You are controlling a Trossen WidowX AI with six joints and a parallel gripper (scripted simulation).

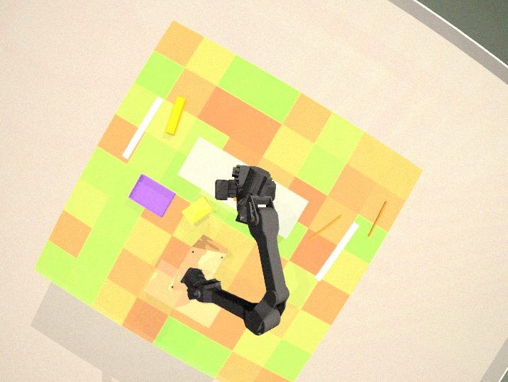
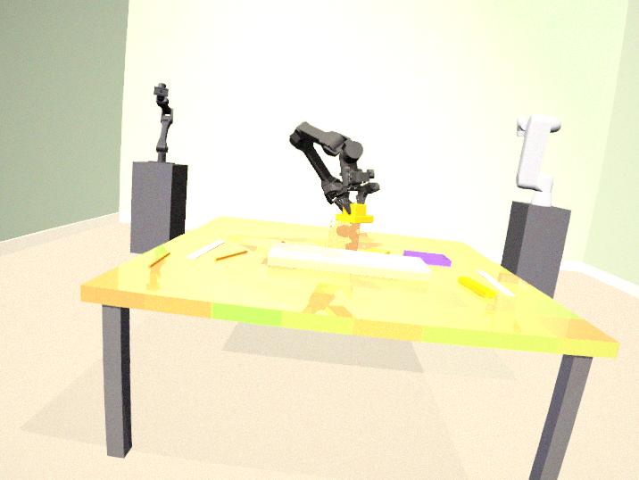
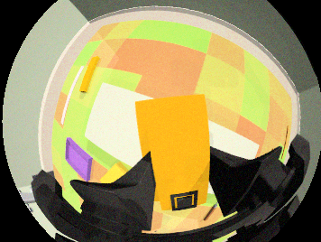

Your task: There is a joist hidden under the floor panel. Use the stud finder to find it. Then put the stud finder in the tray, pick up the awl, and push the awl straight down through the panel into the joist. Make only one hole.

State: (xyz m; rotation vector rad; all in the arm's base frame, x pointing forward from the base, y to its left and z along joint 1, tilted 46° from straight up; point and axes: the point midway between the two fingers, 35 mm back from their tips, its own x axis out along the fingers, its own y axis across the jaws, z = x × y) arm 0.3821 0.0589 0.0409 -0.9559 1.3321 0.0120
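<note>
My gripper tip is now 20 mm past the stud finder, 10 mm to the left of it and 20 mm below it. Round my gripper tip: awl: 190 mm behind, 250 mm to the right, 180 mm below; then purple tray: 260 mm behind, 300 mm to the left, 170 mm below; then yellow bar: 80 mm ahead, 400 mm to the left, 170 mm below.
</note>
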